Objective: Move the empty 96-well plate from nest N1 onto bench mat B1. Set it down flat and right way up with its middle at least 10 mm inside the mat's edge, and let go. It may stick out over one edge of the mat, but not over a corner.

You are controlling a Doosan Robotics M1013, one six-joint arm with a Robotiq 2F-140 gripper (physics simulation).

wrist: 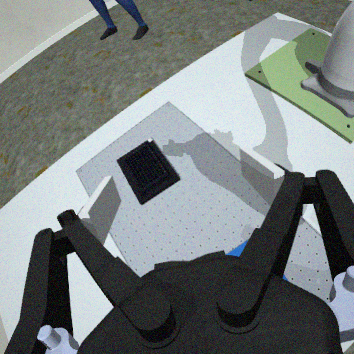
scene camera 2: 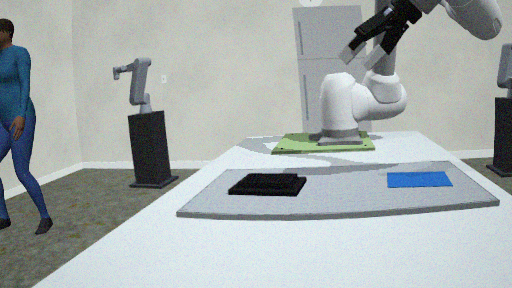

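Seen in the pictures: gripper, fingertip midpoint: (wrist: 177,174) (scene camera 2: 354,63); arm's base, origin of the base link: (wrist: 339,86) (scene camera 2: 340,140).
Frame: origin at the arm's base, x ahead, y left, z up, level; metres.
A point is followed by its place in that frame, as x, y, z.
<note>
The black 96-well plate (scene camera 2: 272,178) @(0.616, -0.160, 0.023) (wrist: 144,166) @(0.613, -0.166, 0.024) lies flat in the black nest N1 (scene camera 2: 299,185) @(0.634, -0.094, 0.010) (wrist: 145,197) @(0.659, -0.098, 0.010), on the left part of the grey board. Plate and nest are nearly the same colour, so the line between them is hard to see. The blue bench mat B1 (scene camera 2: 420,179) @(0.597, 0.214, 0.000) (wrist: 238,249) @(0.565, 0.135, 0.000) lies flat at the right of the board; in the wrist view the gripper body hides most of it. My gripper (scene camera 2: 361,56) @(0.594, 0.050, 0.285) (wrist: 177,174) @(0.594, 0.050, 0.285) is open with nothing between its fingers. It hangs high above the table, well above and apart from the plate.
The grey perforated board (scene camera 2: 340,202) @(0.727, 0.004, -0.002) (wrist: 195,220) @(0.597, 0.024, -0.002) lies on the white table (scene camera 2: 280,250) @(0.919, -0.089, -0.015). The arm's base stands on a green plate (scene camera 2: 295,145) @(0.064, -0.179, -0.001) (wrist: 280,70) @(0.071, -0.176, -0.001) behind it. A person (scene camera 2: 17,110) stands left of the table. Pedestals with small arms stand farther off.
</note>
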